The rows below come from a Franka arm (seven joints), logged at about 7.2 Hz.
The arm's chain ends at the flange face. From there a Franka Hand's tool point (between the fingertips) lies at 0.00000 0.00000 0.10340 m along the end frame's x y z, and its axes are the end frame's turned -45 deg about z.
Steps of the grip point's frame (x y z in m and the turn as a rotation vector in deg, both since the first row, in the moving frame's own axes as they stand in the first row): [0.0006, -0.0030, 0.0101, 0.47, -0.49, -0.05]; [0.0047, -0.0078, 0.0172, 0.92, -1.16, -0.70]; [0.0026, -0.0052, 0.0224, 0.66, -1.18, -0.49]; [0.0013, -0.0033, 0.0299, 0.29, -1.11, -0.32]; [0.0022, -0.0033, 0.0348, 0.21, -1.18, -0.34]
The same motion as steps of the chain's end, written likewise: [-0.0005, -0.0026, 0.0101, -0.01, -0.68, -0.05]; [0.0005, -0.0092, 0.0172, -0.17, -1.47, -0.70]; [0.0005, -0.0062, 0.0224, -0.37, -1.30, -0.49]; [0.0004, -0.0043, 0.0299, -0.58, -0.99, -0.32]; [0.0010, -0.0051, 0.0348, -0.69, -0.98, -0.34]
